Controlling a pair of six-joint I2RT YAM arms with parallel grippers.
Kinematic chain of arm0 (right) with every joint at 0, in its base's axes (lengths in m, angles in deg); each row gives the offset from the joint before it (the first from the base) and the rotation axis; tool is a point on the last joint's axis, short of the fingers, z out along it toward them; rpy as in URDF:
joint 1: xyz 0 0 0.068 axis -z
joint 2: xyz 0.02 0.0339 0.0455 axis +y
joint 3: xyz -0.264 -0.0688 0 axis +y
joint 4: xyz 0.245 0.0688 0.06 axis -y
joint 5: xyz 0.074 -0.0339 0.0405 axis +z
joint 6: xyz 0.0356 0 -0.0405 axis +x
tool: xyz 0 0 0 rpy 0 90 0
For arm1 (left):
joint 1: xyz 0 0 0.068 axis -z
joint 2: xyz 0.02 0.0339 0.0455 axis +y
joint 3: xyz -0.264 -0.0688 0 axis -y
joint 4: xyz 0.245 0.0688 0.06 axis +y
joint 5: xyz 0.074 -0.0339 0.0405 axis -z
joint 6: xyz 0.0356 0 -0.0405 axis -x
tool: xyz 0 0 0 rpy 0 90 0
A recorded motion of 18 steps. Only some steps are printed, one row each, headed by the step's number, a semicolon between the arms.
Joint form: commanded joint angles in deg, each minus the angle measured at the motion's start. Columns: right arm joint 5, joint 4, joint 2, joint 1, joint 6, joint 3; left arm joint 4, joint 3, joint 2, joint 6, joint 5, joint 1.
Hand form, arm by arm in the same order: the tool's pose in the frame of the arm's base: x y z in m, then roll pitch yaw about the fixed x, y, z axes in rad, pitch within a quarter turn. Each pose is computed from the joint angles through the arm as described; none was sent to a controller.
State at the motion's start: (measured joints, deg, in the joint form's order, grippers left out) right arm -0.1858 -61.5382 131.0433 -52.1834 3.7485 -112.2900; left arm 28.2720 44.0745 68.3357 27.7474 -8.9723 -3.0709
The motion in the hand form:
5: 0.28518 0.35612 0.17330 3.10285 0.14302 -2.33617; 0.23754 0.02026 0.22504 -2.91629 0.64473 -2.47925
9: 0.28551 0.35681 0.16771 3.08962 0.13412 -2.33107; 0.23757 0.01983 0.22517 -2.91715 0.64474 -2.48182
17: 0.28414 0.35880 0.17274 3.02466 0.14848 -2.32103; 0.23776 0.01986 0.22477 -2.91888 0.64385 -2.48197
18: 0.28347 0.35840 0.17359 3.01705 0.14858 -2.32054; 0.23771 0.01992 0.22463 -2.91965 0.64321 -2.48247
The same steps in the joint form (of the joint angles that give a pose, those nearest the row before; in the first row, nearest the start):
5: 1.68 1.29 -0.87 0.99 1.25 3.51; -1.09 -0.30 0.21 -0.65 0.59 -0.56
9: 2.52 1.67 -0.26 1.03 0.93 3.75; -1.04 -0.26 0.21 -0.68 0.57 -0.45
17: 6.26 2.03 -0.76 1.03 0.37 3.54; -1.05 -0.27 0.30 -0.66 0.51 -0.45
18: 6.70 2.04 -0.99 1.03 0.34 3.74; -1.03 -0.29 0.31 -0.68 0.51 -0.46

